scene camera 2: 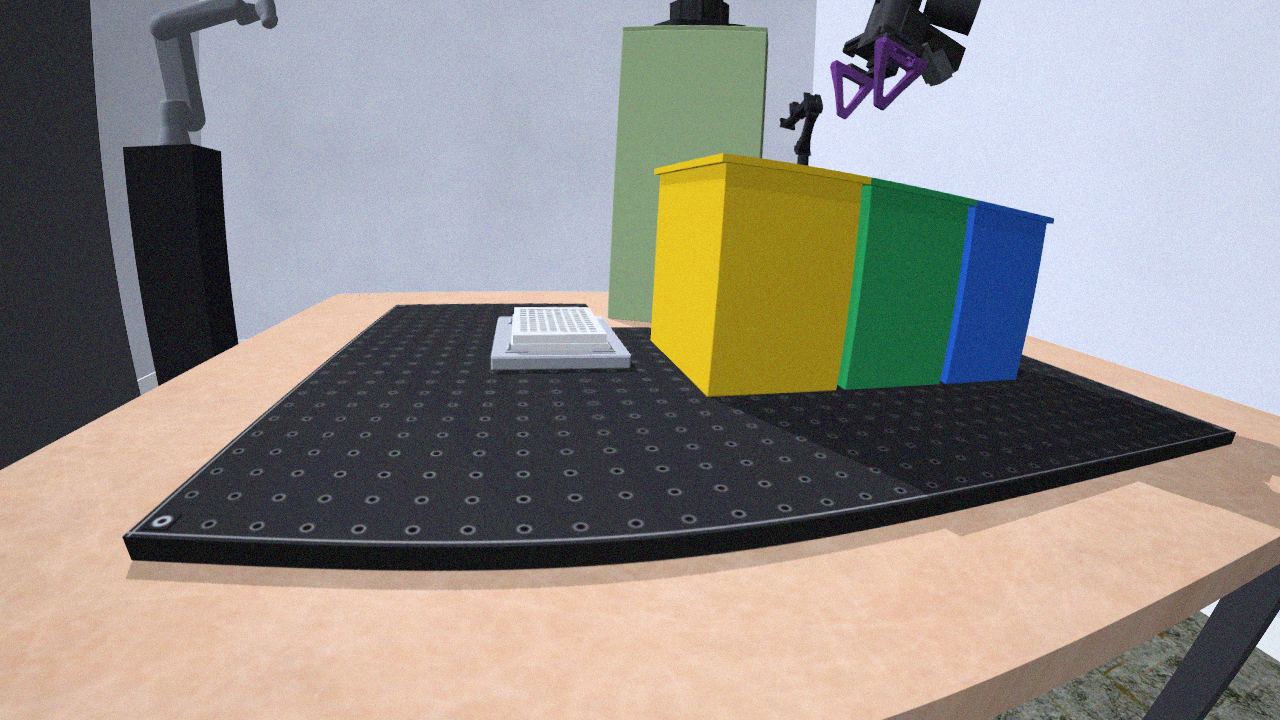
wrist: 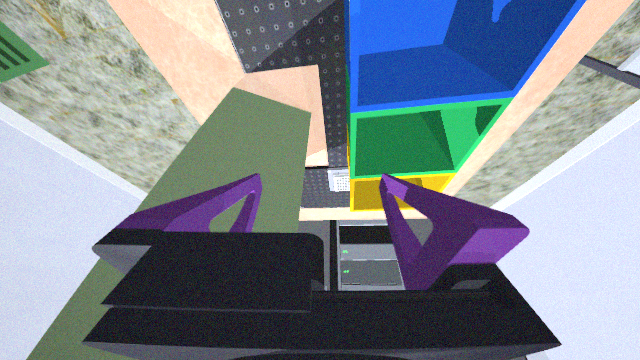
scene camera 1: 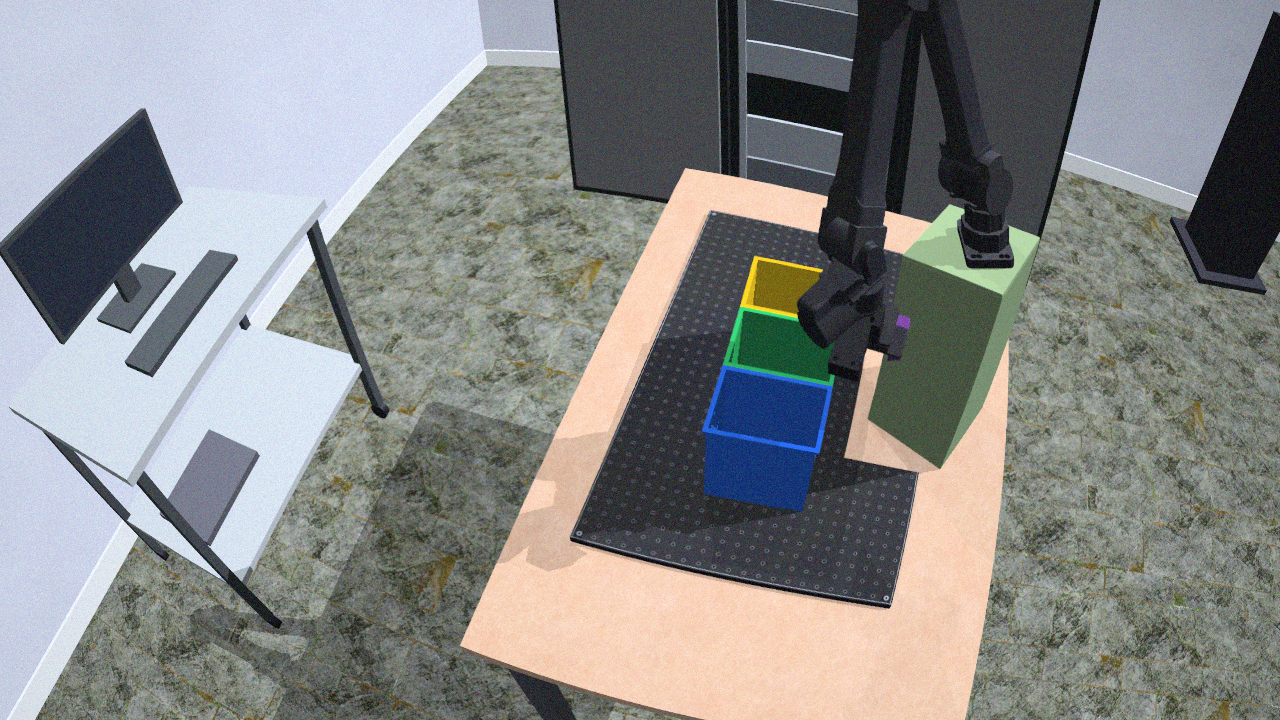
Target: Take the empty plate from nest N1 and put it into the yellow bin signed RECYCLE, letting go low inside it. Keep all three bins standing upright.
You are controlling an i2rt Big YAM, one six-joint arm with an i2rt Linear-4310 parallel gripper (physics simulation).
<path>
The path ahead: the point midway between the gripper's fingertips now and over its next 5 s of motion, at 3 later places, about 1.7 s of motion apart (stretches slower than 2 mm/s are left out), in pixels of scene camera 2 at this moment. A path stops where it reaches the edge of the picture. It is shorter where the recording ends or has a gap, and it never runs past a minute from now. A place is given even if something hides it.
My gripper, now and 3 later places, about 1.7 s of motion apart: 858, 113; 854, 115; 791, 169; 771, 83
</path>
